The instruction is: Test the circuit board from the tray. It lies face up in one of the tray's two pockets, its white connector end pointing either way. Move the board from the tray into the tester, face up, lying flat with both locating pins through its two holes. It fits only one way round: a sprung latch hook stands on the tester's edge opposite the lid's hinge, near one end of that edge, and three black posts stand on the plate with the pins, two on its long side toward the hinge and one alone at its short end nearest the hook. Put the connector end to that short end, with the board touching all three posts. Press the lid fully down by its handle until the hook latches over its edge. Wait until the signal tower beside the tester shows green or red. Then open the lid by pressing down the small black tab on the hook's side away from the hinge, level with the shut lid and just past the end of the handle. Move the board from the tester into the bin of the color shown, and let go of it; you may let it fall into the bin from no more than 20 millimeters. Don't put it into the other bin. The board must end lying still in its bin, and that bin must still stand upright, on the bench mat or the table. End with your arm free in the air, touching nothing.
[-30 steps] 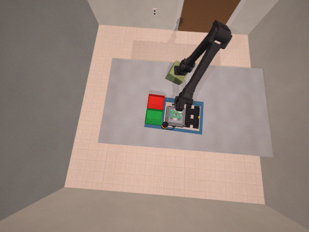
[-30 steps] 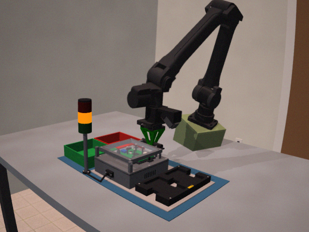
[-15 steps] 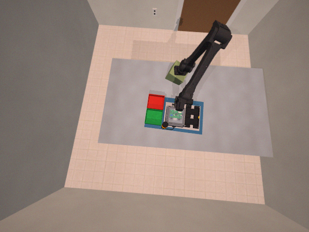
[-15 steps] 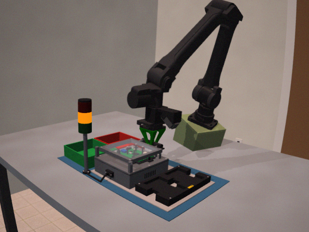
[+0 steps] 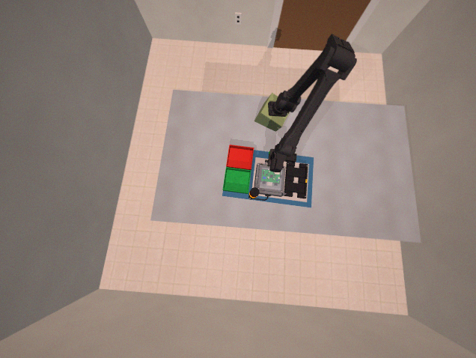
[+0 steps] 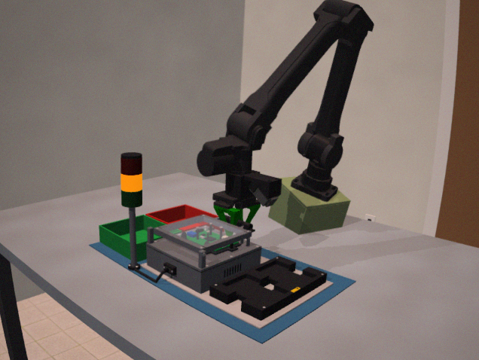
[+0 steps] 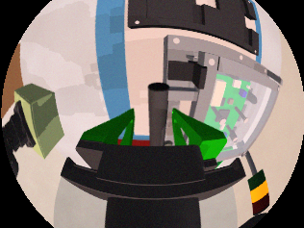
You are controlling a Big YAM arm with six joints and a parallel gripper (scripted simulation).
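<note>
My hand is 50 mm to the right of the latch hook, 40 mm short of it and 20 mm below it. Also, from my hand: tester plate (90 mm ahead, 10 mm to the right); red bin (190 mm to the right, 50 mm below, 50 mm behind); clear lid (90 mm ahead, 20 mm to the right, 20 mm above).
</note>
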